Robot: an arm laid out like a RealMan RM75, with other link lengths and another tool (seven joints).
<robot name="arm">
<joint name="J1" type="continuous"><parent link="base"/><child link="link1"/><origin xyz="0 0 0.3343"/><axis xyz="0 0 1"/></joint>
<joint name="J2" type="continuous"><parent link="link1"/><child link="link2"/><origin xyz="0 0 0"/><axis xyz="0 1 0"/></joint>
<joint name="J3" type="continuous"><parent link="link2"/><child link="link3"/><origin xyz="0 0 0.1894"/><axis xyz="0 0 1"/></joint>
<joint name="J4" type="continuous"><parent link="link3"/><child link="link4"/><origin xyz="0 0 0"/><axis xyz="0 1 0"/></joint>
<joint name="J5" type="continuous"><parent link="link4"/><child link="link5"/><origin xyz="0 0 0.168"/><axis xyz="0 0 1"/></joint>
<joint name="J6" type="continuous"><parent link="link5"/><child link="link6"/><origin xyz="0 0 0"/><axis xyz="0 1 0"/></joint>
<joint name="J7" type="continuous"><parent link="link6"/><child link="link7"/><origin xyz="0 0 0.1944"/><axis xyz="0 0 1"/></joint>
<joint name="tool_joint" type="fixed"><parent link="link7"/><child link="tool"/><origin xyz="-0.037 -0.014 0.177" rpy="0 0.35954 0"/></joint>
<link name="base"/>
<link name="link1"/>
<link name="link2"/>
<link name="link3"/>
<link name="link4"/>
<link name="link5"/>
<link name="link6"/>
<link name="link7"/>
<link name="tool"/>
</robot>
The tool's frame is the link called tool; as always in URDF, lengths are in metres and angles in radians. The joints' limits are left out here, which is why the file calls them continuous.
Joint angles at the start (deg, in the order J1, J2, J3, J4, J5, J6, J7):
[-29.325 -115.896 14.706 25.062 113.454 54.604 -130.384]
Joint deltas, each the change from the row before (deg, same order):
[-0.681 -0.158 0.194 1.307 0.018 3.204 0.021]
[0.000 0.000 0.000 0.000 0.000 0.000 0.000]
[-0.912 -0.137 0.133 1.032 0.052 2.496 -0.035]
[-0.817 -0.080 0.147 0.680 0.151 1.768 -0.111]
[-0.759 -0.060 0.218 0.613 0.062 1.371 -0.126]
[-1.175 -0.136 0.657 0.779 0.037 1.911 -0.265]
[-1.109 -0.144 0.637 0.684 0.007 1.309 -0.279]
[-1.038 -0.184 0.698 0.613 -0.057 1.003 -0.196]
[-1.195 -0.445 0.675 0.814 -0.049 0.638 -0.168]
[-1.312 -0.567 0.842 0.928 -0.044 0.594 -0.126]
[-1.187 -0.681 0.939 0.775 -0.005 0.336 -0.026]
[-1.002 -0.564 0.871 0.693 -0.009 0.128 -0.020]
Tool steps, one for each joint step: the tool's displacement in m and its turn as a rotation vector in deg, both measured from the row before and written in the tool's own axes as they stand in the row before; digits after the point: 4 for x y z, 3 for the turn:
[-0.0076 0.0232 -0.0018 -3.328 -1.680 0.227]
[0.0000 0.0000 0.0000 0.000 0.000 0.000]
[-0.0069 0.0211 0.0000 -2.904 -1.461 0.248]
[-0.0061 0.0158 0.0004 -2.123 -1.243 0.229]
[-0.0048 0.0134 0.0009 -1.791 -1.011 0.270]
[-0.0095 0.0197 0.0010 -2.586 -1.798 0.404]
[-0.0075 0.0160 0.0019 -2.063 -1.431 0.440]
[-0.0071 0.0141 0.0022 -1.819 -1.291 0.496]
[-0.0070 0.0141 0.0037 -1.775 -1.121 0.603]
[-0.0082 0.0151 0.0041 -1.920 -1.278 0.772]
[-0.0095 0.0129 0.0038 -1.641 -1.314 0.754]
[-0.0073 0.0102 0.0036 -1.309 -1.039 0.764]

